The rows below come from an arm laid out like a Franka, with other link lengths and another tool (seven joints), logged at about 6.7 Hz.
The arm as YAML. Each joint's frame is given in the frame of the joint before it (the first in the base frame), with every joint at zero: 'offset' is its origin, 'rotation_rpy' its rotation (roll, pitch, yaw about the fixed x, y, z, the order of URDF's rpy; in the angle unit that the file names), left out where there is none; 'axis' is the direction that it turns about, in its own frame. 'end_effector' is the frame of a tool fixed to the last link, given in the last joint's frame.
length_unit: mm
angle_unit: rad
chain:
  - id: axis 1
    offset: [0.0, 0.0, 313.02]
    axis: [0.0, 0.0, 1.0]
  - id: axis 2
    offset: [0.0, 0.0, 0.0]
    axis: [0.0, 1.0, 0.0]
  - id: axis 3
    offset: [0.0, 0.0, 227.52]
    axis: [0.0, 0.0, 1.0]
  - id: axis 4
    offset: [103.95, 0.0, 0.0]
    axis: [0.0, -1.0, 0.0]
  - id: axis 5
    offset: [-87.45, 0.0, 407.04]
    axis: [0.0, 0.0, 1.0]
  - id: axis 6
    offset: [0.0, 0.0, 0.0]
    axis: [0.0, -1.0, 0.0]
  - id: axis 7
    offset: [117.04, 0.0, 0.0]
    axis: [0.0, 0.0, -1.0]
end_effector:
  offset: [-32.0, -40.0, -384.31]
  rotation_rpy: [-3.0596, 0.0, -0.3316]
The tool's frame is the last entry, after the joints.
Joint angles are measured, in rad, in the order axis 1, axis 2, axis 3, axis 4, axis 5, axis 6, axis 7. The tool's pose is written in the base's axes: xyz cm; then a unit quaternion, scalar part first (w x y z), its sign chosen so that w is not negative. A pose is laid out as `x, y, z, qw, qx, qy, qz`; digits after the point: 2 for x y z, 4 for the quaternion.
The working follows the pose.
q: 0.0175 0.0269 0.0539 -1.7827 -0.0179 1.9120 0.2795
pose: 64.14, 1.04, 15.23, 0.0492, -0.9620, 0.2615, -0.0616
Where each joint sits with the arm in this pose, in the base's axes (m; each line is computed from the numbers above, not from the rounded line before):
axis 1: 0.0000 0.0000 0.3130
axis 2: 0.0000 0.0000 0.3130
axis 3: 0.0061 0.0001 0.5405
axis 4: 0.1098 0.0075 0.5377
axis 5: 0.5249 0.0372 0.5264
axis 6: 0.5249 0.0372 0.5264
axis 7: 0.6410 0.0462 0.5383
the tool: 0.6414 0.0104 0.1523

